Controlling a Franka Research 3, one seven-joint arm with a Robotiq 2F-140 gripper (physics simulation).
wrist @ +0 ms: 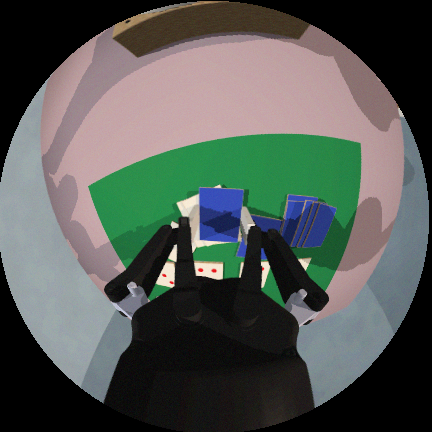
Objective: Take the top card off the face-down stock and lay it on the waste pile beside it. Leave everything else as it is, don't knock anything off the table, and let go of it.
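A blue-backed card (221, 212) is held face down between the fingertips of my gripper (219, 213), which is shut on it. The card is over the waste pile (188, 204), whose white, loosely fanned cards show at its left and behind it. I cannot tell how far the card is above the pile, and it hides most of the pile. Right of the pile, blue face-down cards (267, 223) lie partly behind my right finger. Farther right is a fanned group of blue face-down cards (319, 225). I cannot tell which of these is the stock.
Face-up cards with red marks (209, 270) lie in a row nearer the gripper's base, partly hidden by the fingers. The cards lie on a green mat (280, 160) on a pink table (210, 90). A brown wooden block or box (215, 22) stands at the far edge of the view.
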